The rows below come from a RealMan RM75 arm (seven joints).
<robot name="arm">
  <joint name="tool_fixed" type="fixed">
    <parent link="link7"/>
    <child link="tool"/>
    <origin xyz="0 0 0" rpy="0 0 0"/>
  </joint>
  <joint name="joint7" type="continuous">
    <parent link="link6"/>
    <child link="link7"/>
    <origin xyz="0 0 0.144" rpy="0 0 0"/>
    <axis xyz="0 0 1"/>
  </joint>
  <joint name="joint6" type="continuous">
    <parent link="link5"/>
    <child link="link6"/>
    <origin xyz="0 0 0" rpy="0 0 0"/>
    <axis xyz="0 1 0"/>
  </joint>
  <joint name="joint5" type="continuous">
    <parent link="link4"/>
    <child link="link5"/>
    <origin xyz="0 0 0.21" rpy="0 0 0"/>
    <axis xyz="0 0 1"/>
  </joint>
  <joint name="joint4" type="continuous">
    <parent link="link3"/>
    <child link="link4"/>
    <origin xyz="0 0 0" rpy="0 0 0"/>
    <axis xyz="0 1 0"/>
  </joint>
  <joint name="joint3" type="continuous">
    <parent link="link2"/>
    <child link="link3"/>
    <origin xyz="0 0 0.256" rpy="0 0 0"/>
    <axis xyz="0 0 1"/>
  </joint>
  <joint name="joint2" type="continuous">
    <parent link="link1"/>
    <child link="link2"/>
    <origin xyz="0 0 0" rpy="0 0 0"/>
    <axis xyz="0 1 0"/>
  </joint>
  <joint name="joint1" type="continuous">
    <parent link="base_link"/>
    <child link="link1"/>
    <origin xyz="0 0 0.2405" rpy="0 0 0"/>
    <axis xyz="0 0 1"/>
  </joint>
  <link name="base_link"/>
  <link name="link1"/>
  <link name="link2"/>
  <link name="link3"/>
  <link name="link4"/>
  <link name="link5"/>
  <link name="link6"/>
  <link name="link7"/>
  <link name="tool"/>
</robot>
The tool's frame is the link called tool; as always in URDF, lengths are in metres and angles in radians. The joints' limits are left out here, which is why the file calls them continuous.
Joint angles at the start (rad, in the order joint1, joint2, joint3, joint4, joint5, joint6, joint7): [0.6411, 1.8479, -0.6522, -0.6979, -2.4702, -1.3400, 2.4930]
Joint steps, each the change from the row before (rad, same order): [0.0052, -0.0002, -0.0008, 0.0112, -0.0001, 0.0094, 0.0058]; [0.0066, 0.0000, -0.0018, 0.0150, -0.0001, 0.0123, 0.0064]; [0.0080, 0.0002, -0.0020, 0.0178, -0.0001, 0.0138, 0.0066]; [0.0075, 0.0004, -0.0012, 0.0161, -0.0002, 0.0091, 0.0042]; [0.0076, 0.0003, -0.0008, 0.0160, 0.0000, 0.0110, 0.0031]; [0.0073, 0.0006, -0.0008, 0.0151, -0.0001, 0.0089, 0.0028]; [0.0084, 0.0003, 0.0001, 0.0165, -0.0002, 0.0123, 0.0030]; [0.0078, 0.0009, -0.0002, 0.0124, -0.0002, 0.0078, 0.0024]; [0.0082, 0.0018, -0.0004, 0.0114, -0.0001, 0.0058, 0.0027]
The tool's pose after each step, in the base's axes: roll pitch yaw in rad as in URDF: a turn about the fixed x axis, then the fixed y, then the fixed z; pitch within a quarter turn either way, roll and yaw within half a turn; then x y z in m. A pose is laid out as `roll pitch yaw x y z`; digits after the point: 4 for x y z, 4 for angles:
-2.8280 0.4180 -1.3732 0.3283 0.3876 0.1027
-2.8316 0.4203 -1.3821 0.3280 0.3893 0.1001
-2.8362 0.4220 -1.3919 0.3275 0.3912 0.0969
-2.8422 0.4205 -1.3999 0.3268 0.3925 0.0937
-2.8465 0.4207 -1.4062 0.3260 0.3941 0.0907
-2.8517 0.4193 -1.4124 0.3251 0.3954 0.0877
-2.8555 0.4205 -1.4182 0.3242 0.3973 0.0848
-2.8598 0.4197 -1.4218 0.3228 0.3989 0.0821
-2.8656 0.4173 -1.4251 0.3208 0.4004 0.0790

